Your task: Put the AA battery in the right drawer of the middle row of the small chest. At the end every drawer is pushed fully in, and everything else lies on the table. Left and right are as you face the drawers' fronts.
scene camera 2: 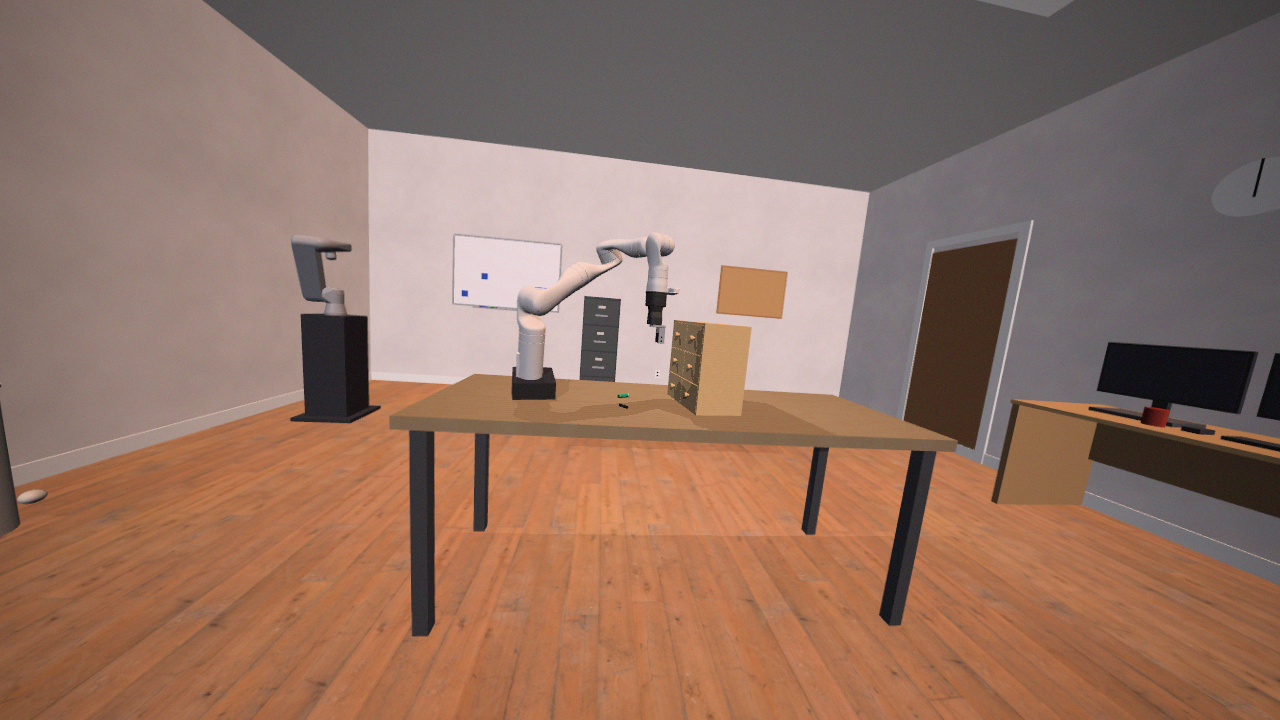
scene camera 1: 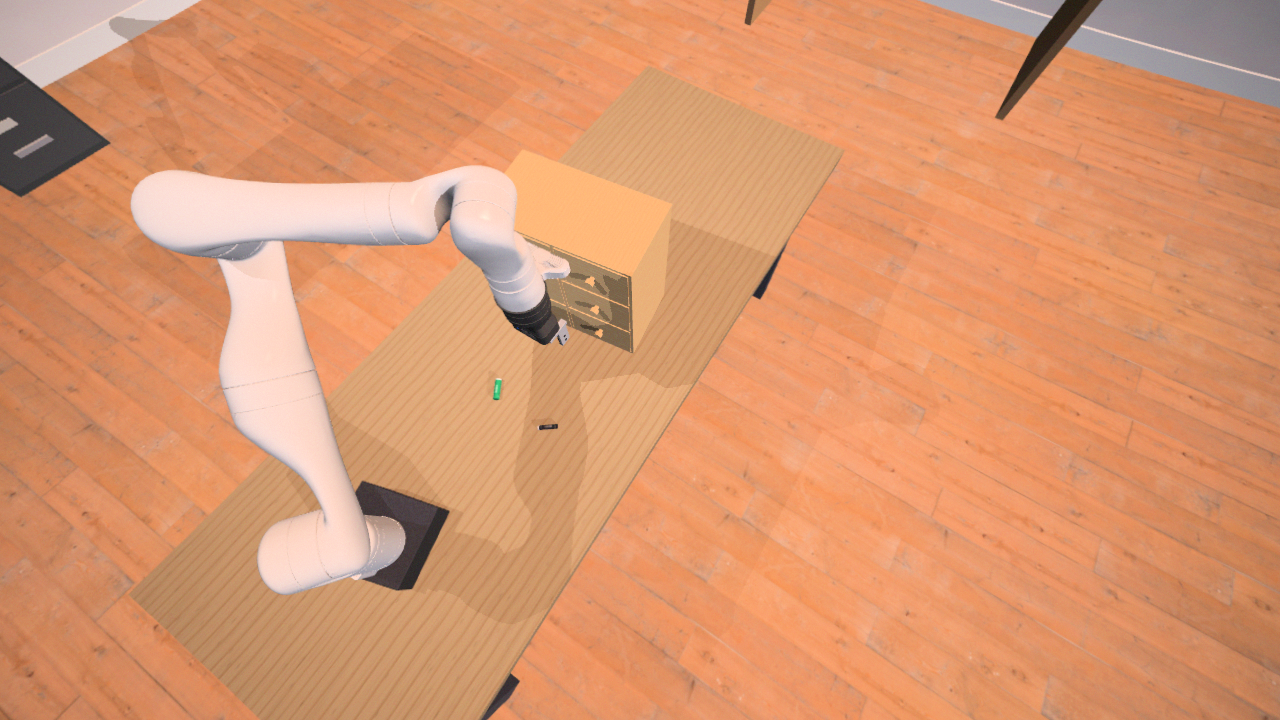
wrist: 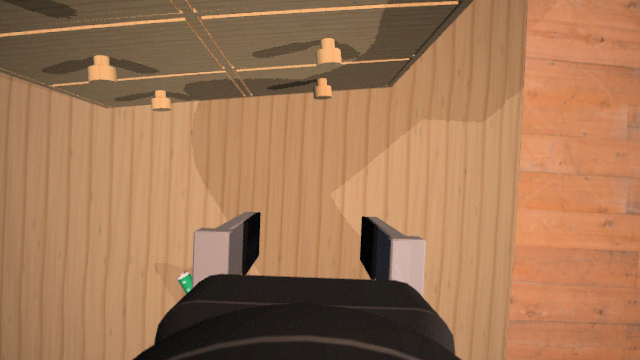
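Seen in the pictures: gripper, between the fingertips: (scene camera 2: 659, 343) (scene camera 1: 552, 333) (wrist: 310, 236); arm's base, origin of its link: (scene camera 2: 529, 375) (scene camera 1: 378, 543).
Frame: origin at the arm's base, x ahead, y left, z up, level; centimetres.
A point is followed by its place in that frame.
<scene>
The small chest (scene camera 1: 597, 205) @(z 24.8, x 70.6, y -5.6 cm) (scene camera 2: 725, 367) @(z 9.8, x 69.5, y -18.4 cm) (wrist: 280, 40) has drawer fronts in two columns and three rows, and the drawers that show look pushed in. The knob of the middle row's right drawer (scene camera 1: 594, 308) @(z 9.2, x 58.4, y -11.1 cm) (wrist: 328, 53) @(z 9.2, x 58.2, y -11.0 cm) shows. A green battery (scene camera 1: 496, 389) @(z -6.4, x 36.2, y 2.7 cm) (scene camera 2: 622, 395) @(z -6.8, x 36.1, y 2.3 cm) (wrist: 185, 283) @(z -6.4, x 37.7, y 3.6 cm), the larger one and apparently the AA, lies on the table (scene camera 1: 716, 134) @(z -7.8, x 134.7, y -4.0 cm) (scene camera 2: 841, 429) @(z -7.9, x 109.5, y -30.4 cm) (wrist: 75, 225) @(z -7.9, x 43.8, y 16.7 cm); my gripper partly hides it in the wrist view. My gripper (scene camera 1: 562, 332) @(z 16.3, x 46.7, y -9.9 cm) (scene camera 2: 659, 334) @(z 16.3, x 46.7, y -9.9 cm) (wrist: 310, 236) @(z 16.3, x 46.7, y -9.9 cm) is open and empty, pointing down above the table, in front of the chest's fronts.
A smaller black battery (scene camera 1: 547, 427) @(z -6.9, x 34.7, y -12.2 cm) (scene camera 2: 622, 405) @(z -7.1, x 34.6, y -12.2 cm) lies near the green one, towards the table's long edge. The arm's black base (scene camera 1: 420, 548) @(z -2.5, x 2.7, y -6.3 cm) (scene camera 2: 533, 385) @(z -2.5, x 2.3, y -6.4 cm) stands at the other end of the table from the chest. The arm hides part of the chest's left column in scene camera 1.
</scene>
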